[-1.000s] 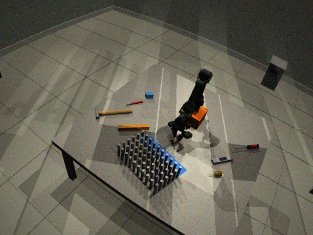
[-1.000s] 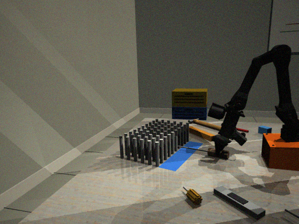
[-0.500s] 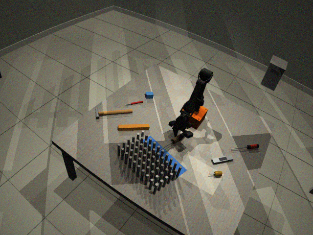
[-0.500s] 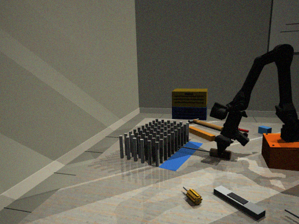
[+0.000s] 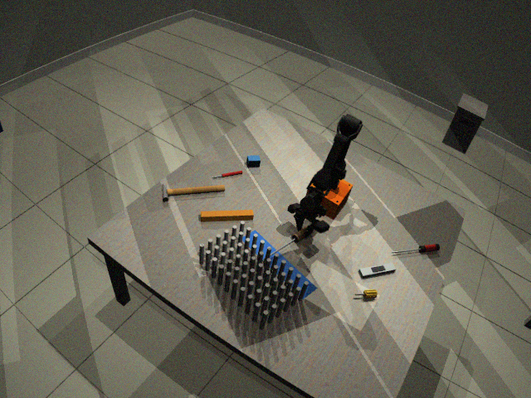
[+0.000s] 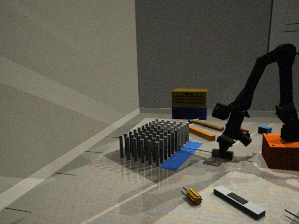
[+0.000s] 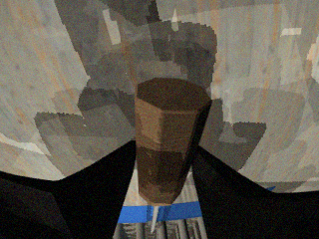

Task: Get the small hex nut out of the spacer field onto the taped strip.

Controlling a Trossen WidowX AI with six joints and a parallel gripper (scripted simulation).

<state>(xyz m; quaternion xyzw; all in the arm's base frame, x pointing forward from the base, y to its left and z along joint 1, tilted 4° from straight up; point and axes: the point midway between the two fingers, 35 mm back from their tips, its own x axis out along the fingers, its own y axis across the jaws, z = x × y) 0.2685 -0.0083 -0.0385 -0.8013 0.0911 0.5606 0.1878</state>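
Now: gripper tip 10 cm short of the wooden-handled tool and 4 cm to the left of it. From my gripper tip the other things lie so: hex nut: 20 cm ahead, 8 cm to the right, 1 cm below; then blue taped strip: 18 cm ahead, 3 cm to the right, 1 cm below; then orange bar: 8 cm ahead, 32 cm to the right.
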